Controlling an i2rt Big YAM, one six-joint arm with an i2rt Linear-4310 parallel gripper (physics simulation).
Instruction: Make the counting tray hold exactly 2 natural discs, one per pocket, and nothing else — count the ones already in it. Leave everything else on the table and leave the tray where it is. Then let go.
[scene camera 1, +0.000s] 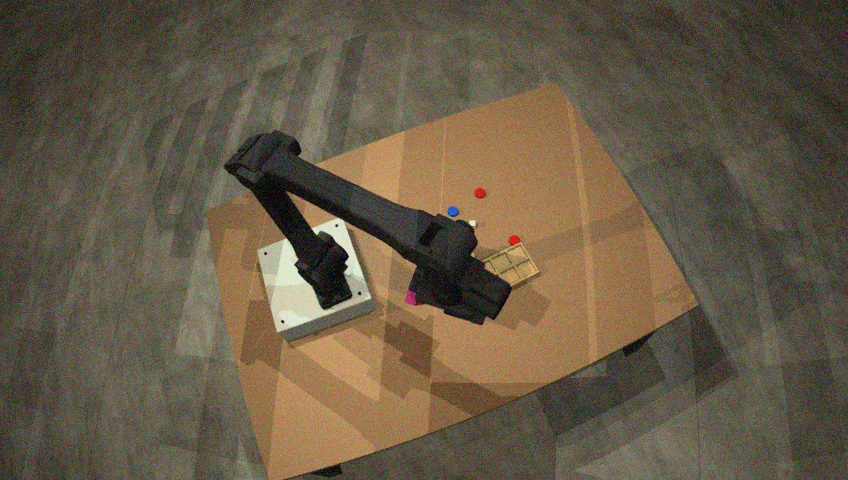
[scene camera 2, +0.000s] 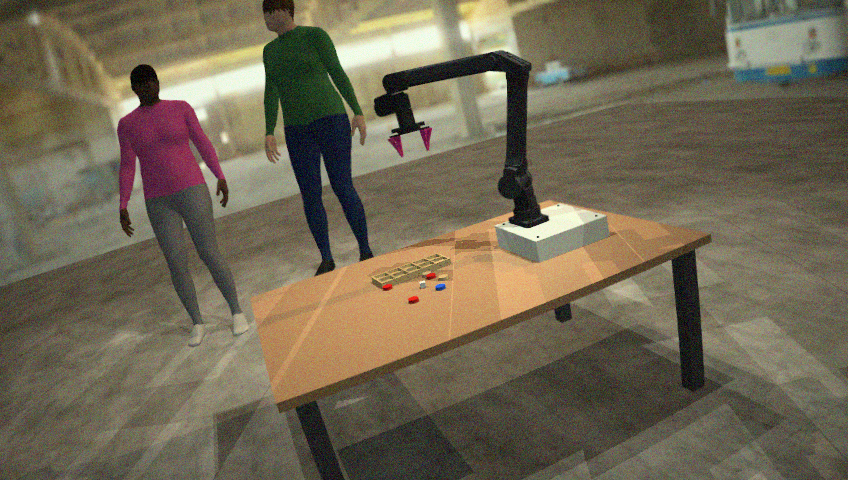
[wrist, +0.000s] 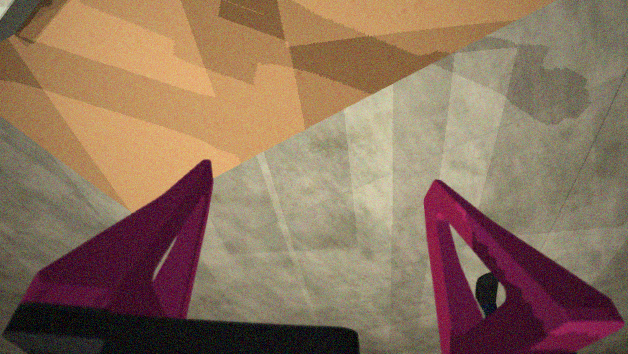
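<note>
The counting tray (scene camera 1: 530, 257) (scene camera 2: 404, 278) is a long tan tray with two rows of square pockets. No disc can be made out in the pockets that show; the arm hides part of it in scene camera 1. A natural disc (scene camera 2: 442, 277) lies on the table near the tray's right half. What looks like another natural disc (scene camera 2: 425, 274) lies partly behind a red disc (scene camera 2: 430, 276), close to the tray's front side. My gripper (scene camera 2: 414, 152) (wrist: 324, 180) is open and empty, high above the table. Its magenta fingers are mostly hidden by the arm in scene camera 1.
A red disc (scene camera 1: 514, 240) (scene camera 2: 387, 287) lies close beside the tray's end. Another red disc (scene camera 1: 479, 192) (scene camera 2: 413, 299), a blue disc (scene camera 1: 452, 211) (scene camera 2: 440, 286) and a small white cube (scene camera 1: 472, 223) (scene camera 2: 422, 284) lie farther from it. Two people stand behind the table.
</note>
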